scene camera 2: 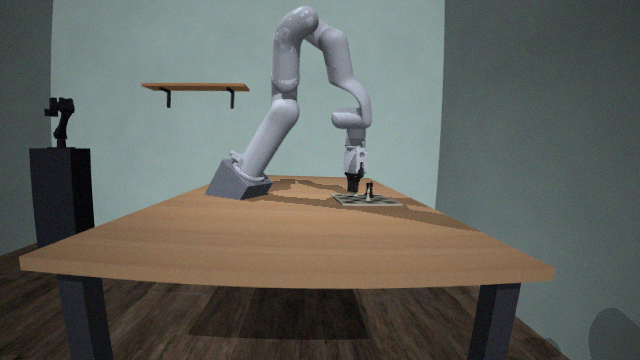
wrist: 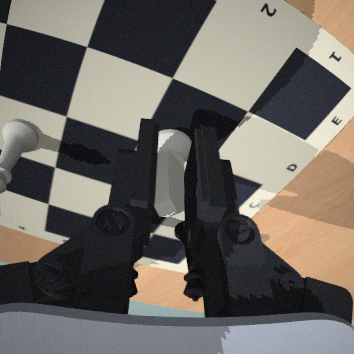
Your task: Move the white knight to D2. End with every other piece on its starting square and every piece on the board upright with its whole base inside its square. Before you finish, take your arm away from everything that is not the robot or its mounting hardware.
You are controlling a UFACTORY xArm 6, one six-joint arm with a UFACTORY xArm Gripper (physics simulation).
My gripper shows in scene camera 2 and in the wrist view. One and the same spot on my gripper: (scene camera 2: pixel 353 182) is (wrist: pixel 128 208).
